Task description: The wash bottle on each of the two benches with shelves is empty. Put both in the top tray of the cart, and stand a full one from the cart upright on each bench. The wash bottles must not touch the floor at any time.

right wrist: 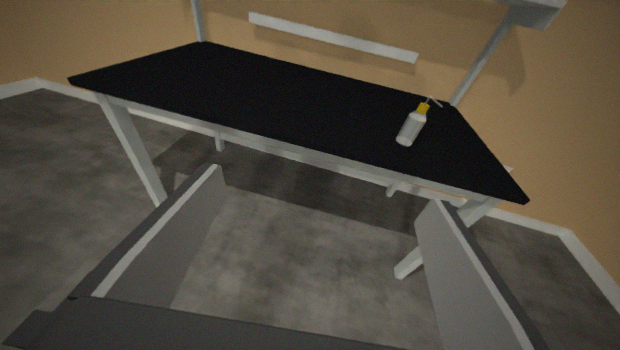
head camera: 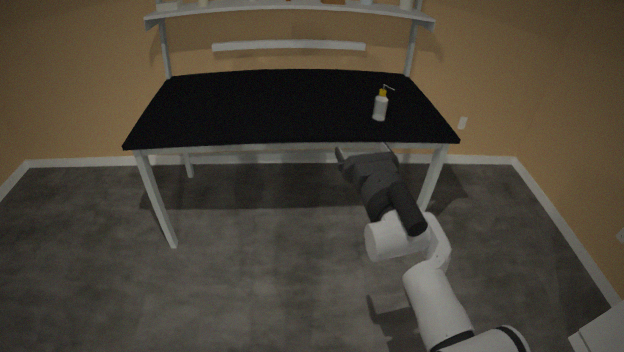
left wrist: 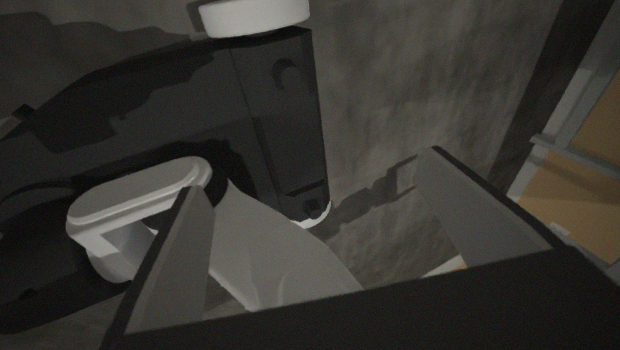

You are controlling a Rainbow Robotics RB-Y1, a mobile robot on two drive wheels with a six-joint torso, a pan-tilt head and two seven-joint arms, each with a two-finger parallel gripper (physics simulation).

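Places are measured from the robot's base along level axes (x up, y ahead, z left), in centimetres.
Pixels of known places: left gripper, fingertip midpoint: (left wrist: 315, 180); right gripper, fingertip midpoint: (right wrist: 322, 194) (head camera: 360, 147).
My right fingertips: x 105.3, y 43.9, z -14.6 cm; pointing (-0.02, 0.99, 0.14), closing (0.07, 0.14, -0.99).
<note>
For each thing: its top centre in the pictures, then the offset to it from my right fingertips. "pt": a spot on its surface instead. Level surfaces: height alone.
- pale wash bottle, top centre: (right wrist: 433, 96) (head camera: 386, 84) dz -24.3, dx -11.6, dy +65.0 cm
- bench, surface height: dx -29.0 cm
- shelf, surface height: dx +16.1 cm
- pale bar, surface spot: (head camera: 288, 46) (right wrist: 330, 40) pt dz +19.2, dx -13.0, dy +118.8 cm
A pale wash bottle (head camera: 380, 108) (right wrist: 411, 129) with a yellow cap and thin spout stands upright on the black top of the bench (head camera: 260, 107) (right wrist: 250, 95), toward the right end in the head camera view. My right gripper (head camera: 362, 149) (right wrist: 322, 194) is open and empty. It is in front of the bench's front edge, apart from the bottle, which shows beyond its fingers in the right wrist view. My left gripper (left wrist: 315, 180) is open and empty over the floor beside the robot's own base. The cart and the second bench do not show in the frames.
A shelf (head camera: 290, 6) with several small items, cut off at the top, hangs above the bench. A pale bar (head camera: 288, 46) (right wrist: 332, 37) is on the wall behind. Bench legs (head camera: 159, 200) (right wrist: 132, 147) stand on the grey floor. A white cabinet (head camera: 605, 327) shows at the lower right.
</note>
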